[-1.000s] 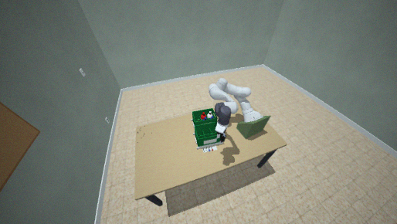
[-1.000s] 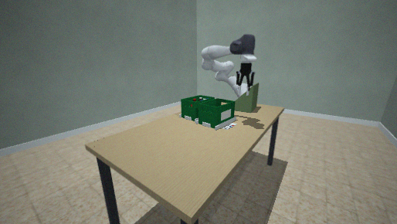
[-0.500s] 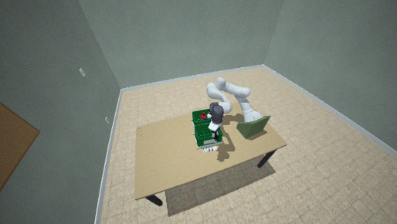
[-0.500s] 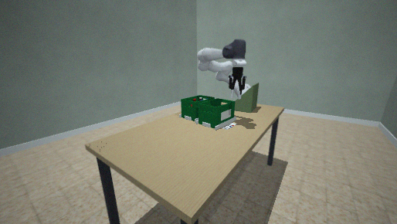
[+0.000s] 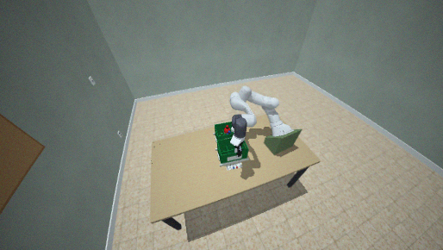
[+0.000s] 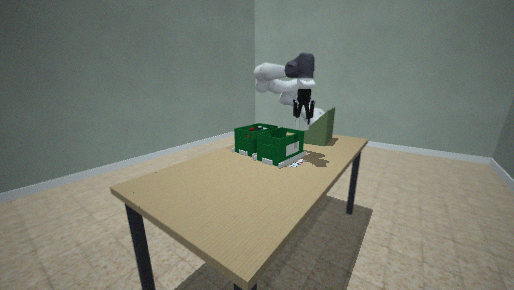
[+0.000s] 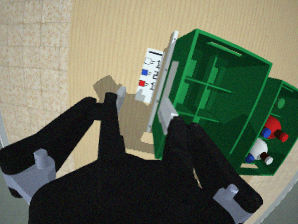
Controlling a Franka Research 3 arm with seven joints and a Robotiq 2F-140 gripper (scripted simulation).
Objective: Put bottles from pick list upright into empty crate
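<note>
My gripper is now 42 cm to the left of the white-capped bottle, 16 cm above it and 12 cm past it. Round my hand: blue-capped bottle: 33 cm to the right, 16 cm below, 12 cm behind; then pick list: 25 cm below, 2 cm to the right, 1 cm ahead; then green-capped bottle: 34 cm to the right, 16 cm below, 5 cm ahead.
</note>
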